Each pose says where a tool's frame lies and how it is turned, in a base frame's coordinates. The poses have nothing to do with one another.
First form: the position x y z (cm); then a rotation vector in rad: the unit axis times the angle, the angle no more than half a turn.
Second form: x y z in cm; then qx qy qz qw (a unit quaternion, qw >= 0). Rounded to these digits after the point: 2 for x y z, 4 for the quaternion.
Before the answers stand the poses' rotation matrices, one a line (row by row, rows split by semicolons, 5 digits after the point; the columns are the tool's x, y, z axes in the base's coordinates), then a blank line. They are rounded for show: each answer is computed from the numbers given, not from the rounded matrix.
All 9 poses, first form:
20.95 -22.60 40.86 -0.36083 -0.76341 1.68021
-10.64 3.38 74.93 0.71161 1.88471 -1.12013
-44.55 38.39 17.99 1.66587 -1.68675 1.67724
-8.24 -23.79 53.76 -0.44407 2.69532 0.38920
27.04 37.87 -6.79 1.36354 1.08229 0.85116
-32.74 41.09 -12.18 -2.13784 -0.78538 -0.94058
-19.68 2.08 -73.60 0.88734 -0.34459 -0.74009
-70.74 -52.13 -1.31 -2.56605 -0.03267 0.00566
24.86 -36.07 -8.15 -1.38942 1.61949 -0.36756
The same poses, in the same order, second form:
-0.25669 -0.74938 -0.61036; 0.95266 -0.08969 -0.29052; 0.16296 -0.65604 0.73692
-0.51086 0.78229 0.35643; 0.06082 0.44646 -0.89273; -0.85751 -0.43438 -0.27566
-0.32303 -0.79294 0.51662; -0.52110 -0.30666 -0.79650; 0.79001 -0.52651 -0.31414
-0.87786 -0.35570 0.32069; -0.25044 0.91171 0.32567; -0.40822 0.20557 -0.88944
0.31397 0.12403 0.94130; 0.94401 0.06505 -0.32345; -0.10135 0.99014 -0.09666
0.56003 0.73125 0.38941; 0.25271 -0.59842 0.76028; 0.78899 -0.32737 -0.51993
0.70523 0.43812 -0.55741; -0.70859 0.40950 -0.57464; -0.02350 0.80022 0.59924
0.99969 0.02221 -0.01098; 0.02461 -0.83872 0.54401; 0.00287 -0.54412 -0.83900
0.08232 -0.60811 0.78957; -0.88938 0.31267 0.33353; -0.44970 -0.72968 -0.51511

20.95 -22.60 40.86 -0.1550 -0.3279 0.7217 0.5896
-10.64 3.38 74.93 0.2821 0.7472 -0.4441 0.4062
-44.55 38.39 17.99 0.5696 -0.5767 0.5735 0.1185
-8.24 -23.79 53.76 -0.1580 0.9590 0.1385 0.1900
27.04 37.87 -6.79 0.5800 0.4604 0.3620 0.5662
-32.74 41.09 -12.18 -0.8183 -0.3006 -0.3600 0.3323
-19.68 2.08 -73.60 0.4173 -0.1620 -0.3480 0.8237
-70.74 -52.13 -1.31 -0.9588 -0.0122 0.0021 0.2837
24.86 -36.07 -8.15 -0.5667 0.6606 -0.1499 0.4690

